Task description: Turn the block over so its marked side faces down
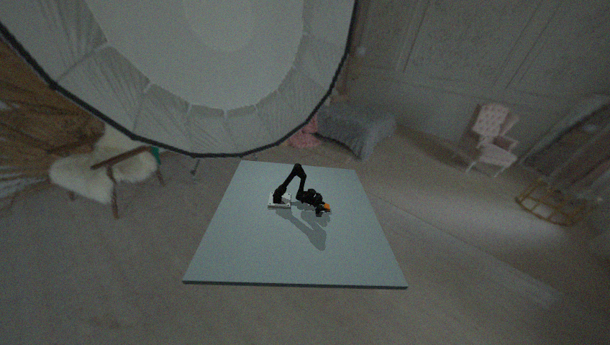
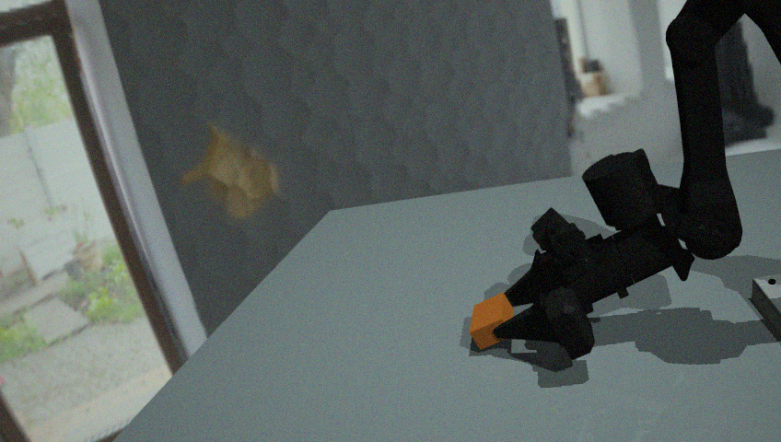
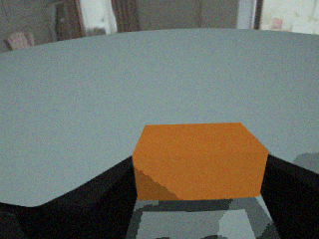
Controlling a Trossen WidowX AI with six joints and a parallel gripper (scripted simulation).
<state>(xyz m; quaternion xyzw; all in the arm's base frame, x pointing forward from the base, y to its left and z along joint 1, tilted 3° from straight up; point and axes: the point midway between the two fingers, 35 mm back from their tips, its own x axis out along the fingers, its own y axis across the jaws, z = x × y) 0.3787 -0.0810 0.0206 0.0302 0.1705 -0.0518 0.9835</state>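
Now: gripper tip 1 cm above the orange block.
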